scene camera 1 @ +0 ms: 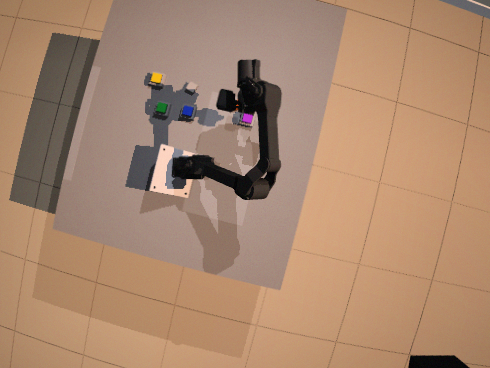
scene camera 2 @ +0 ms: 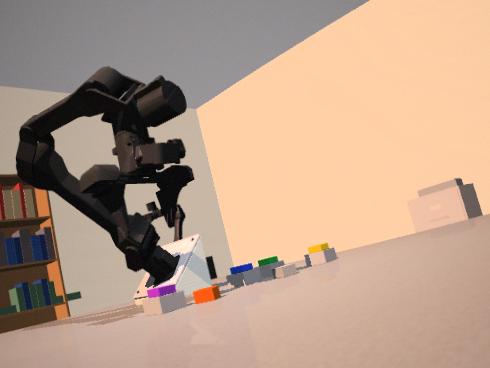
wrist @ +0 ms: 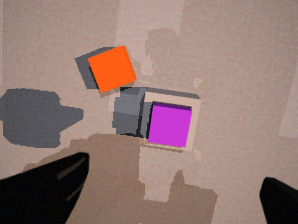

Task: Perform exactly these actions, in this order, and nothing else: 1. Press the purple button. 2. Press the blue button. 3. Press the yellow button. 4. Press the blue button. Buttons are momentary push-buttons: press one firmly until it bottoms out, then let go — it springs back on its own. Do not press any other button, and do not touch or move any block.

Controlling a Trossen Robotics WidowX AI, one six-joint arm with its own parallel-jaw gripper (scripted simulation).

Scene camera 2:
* my gripper: 150, 230
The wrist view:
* my gripper: 175, 174
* orange block: 113, 68
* purple button: 170, 124
